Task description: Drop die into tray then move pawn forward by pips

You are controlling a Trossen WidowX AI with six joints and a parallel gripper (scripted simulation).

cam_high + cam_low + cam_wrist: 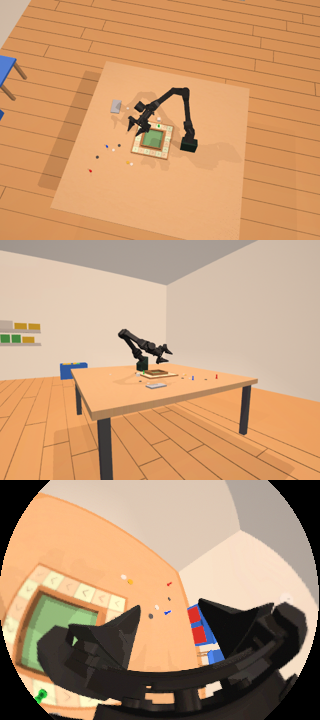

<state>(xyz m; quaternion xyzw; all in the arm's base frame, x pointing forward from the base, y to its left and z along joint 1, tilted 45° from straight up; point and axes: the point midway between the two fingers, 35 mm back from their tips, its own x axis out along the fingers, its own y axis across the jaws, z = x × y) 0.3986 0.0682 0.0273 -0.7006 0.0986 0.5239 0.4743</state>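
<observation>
My gripper tip is 17 cm to the left of the green pawn, 17 cm past it and 14 cm above it. Also, from my gripper tip: blue pawn (18 cm ahead, 15 cm below, 8 cm to the left); then white die (23 cm to the right, 15 cm below, 15 cm behind); then yellow disc (17 cm to the left, 16 cm below).
</observation>
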